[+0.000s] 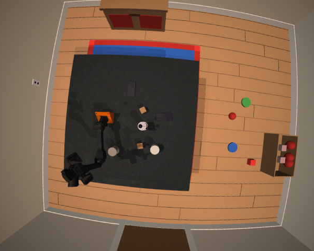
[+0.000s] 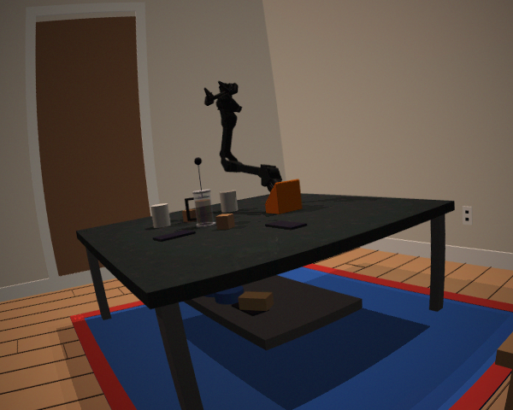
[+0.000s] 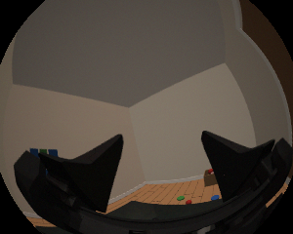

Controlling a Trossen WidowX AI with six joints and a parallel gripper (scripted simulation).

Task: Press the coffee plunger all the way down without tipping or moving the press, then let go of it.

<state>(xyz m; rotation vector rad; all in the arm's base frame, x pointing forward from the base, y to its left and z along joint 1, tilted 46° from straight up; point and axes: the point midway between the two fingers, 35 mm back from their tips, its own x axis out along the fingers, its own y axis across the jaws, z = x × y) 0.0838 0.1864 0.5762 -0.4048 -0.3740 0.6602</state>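
My gripper tip is 50 cm above the glass coffee press, 24 cm short of it and 22 cm to the right of it. Also, from my gripper tip: brown box 90 cm below, 52 cm to the left, 20 cm ahead.
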